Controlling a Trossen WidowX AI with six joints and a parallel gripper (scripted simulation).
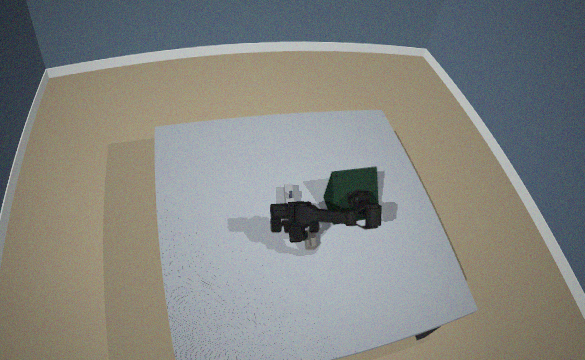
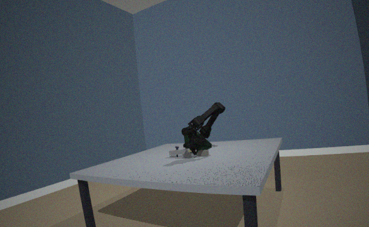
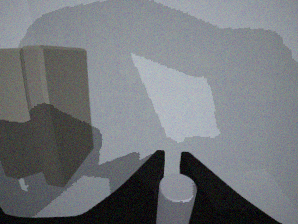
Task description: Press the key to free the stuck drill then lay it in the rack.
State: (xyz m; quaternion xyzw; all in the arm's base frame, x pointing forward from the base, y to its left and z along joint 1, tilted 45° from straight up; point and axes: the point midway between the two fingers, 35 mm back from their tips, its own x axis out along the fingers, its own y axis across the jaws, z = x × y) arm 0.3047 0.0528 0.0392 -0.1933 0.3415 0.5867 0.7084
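Now: the drill 5 cm to the right of my gripper tip, 3 cm above it and 1 cm behind it. The rest, counted from my gripper tip: rack 7 cm behind, 4 cm to the left; block 14 cm to the right, 4 cm behind, 1 cm above; dark blue key 16 cm to the right, 4 cm behind, 3 cm above.
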